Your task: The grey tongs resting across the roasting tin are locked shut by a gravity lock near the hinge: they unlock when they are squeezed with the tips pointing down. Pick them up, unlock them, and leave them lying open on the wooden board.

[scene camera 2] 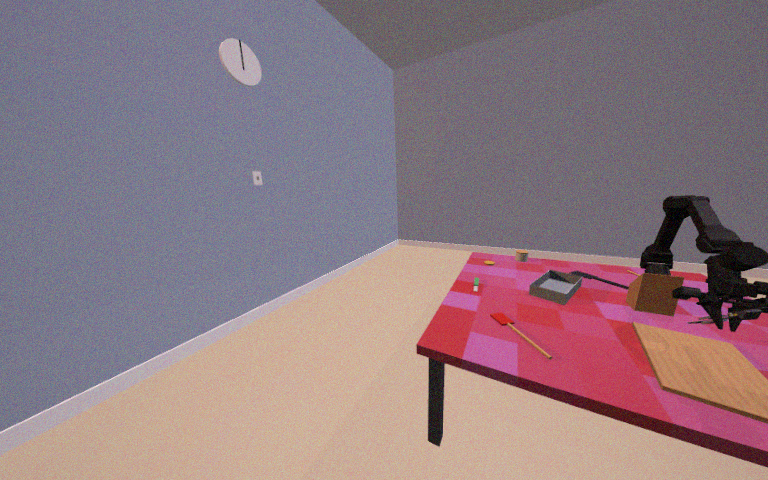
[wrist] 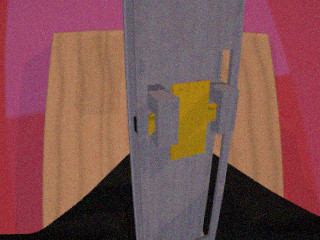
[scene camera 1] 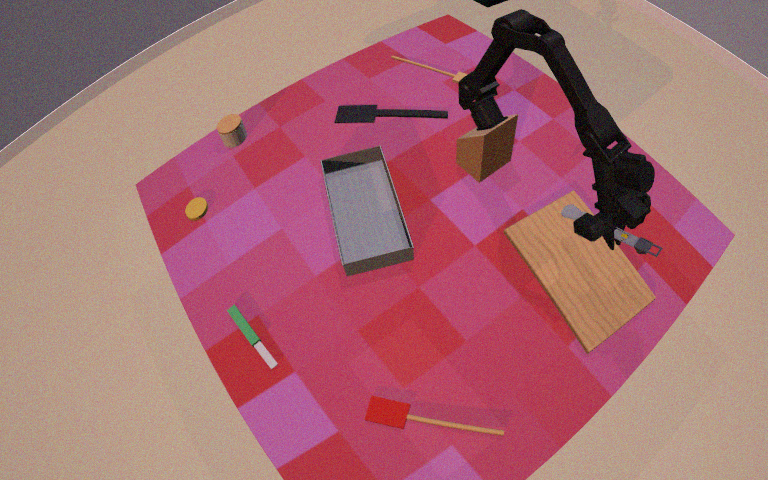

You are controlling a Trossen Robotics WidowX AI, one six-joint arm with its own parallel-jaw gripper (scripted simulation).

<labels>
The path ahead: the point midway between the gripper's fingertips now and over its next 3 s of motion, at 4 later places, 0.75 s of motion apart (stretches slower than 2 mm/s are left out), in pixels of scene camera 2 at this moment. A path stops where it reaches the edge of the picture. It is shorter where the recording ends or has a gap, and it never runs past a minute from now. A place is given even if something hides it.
The gripper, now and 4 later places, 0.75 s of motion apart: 726,330; 726,318; 721,301; 722,301; 727,318
</labels>
